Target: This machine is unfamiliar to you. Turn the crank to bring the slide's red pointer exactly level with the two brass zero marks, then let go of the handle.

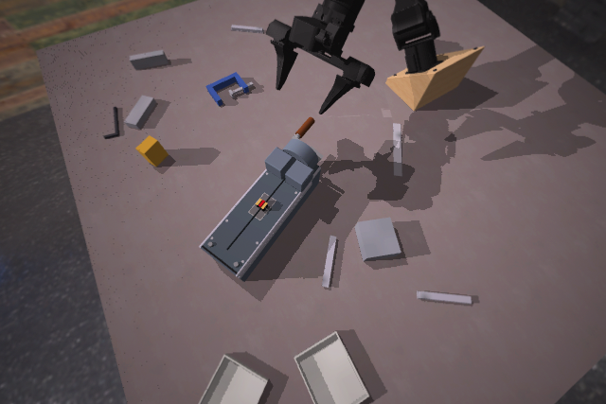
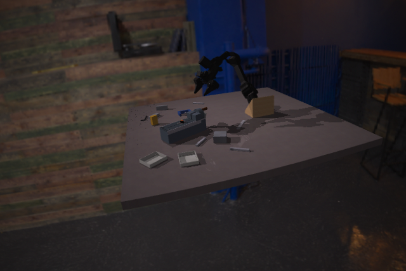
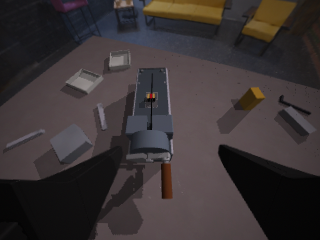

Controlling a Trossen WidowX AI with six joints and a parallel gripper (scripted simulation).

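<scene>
The brown crank handle lies 2 cm behind my gripper tip, 1 cm to the right of it and 10 cm below it. The rest, counted from my gripper tip: grey block: 3 cm behind, 25 cm to the left, 18 cm below; then blue clamp: 4 cm ahead, 28 cm to the right, 19 cm below; then red pointer: 14 cm ahead, 9 cm to the left, 12 cm below.
</scene>
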